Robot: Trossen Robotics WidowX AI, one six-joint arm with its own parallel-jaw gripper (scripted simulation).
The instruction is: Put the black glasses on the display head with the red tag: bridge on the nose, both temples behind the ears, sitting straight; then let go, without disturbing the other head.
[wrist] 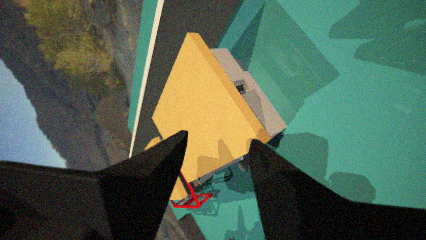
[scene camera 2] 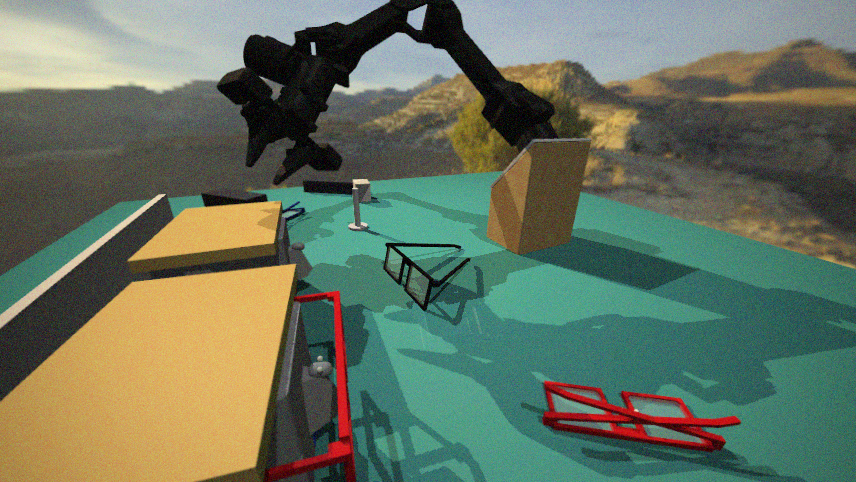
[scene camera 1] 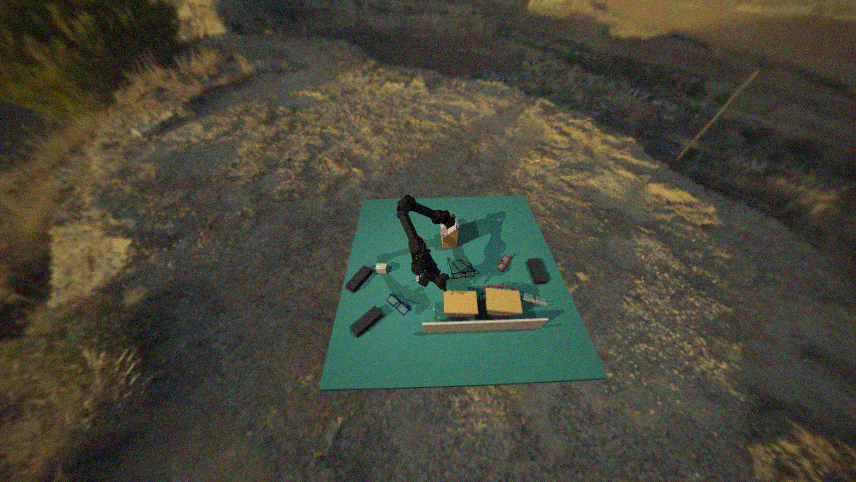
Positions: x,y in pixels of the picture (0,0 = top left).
Labels:
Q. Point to a white board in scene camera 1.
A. At 505,324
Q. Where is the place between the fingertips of the gripper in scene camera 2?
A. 262,175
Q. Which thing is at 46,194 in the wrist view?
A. The gripper.

